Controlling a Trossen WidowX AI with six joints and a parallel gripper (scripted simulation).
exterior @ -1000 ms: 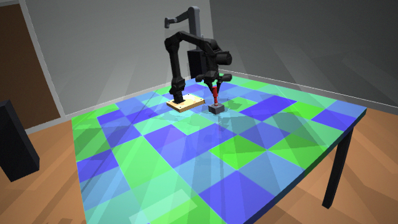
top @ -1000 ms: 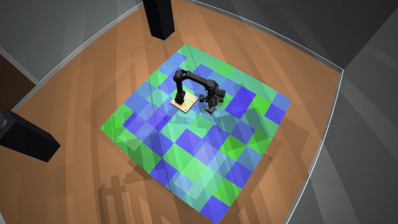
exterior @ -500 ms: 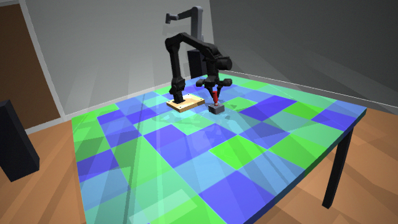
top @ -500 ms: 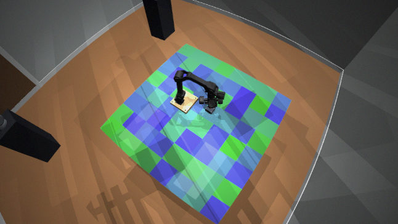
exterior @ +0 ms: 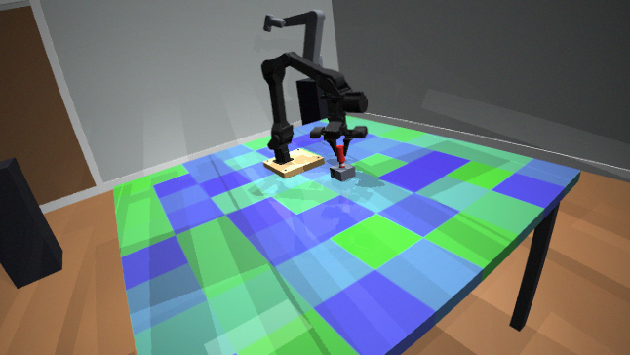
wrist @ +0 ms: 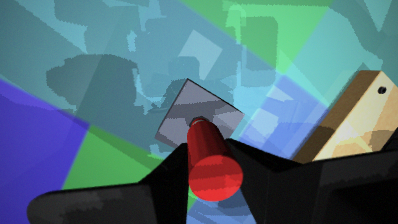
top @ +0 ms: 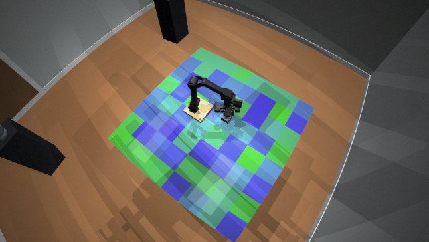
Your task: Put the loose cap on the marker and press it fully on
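The red marker is right at my gripper tip. From my gripper tip the other things lie so: red cap (10 mm above); then dark holder block (60 mm below).
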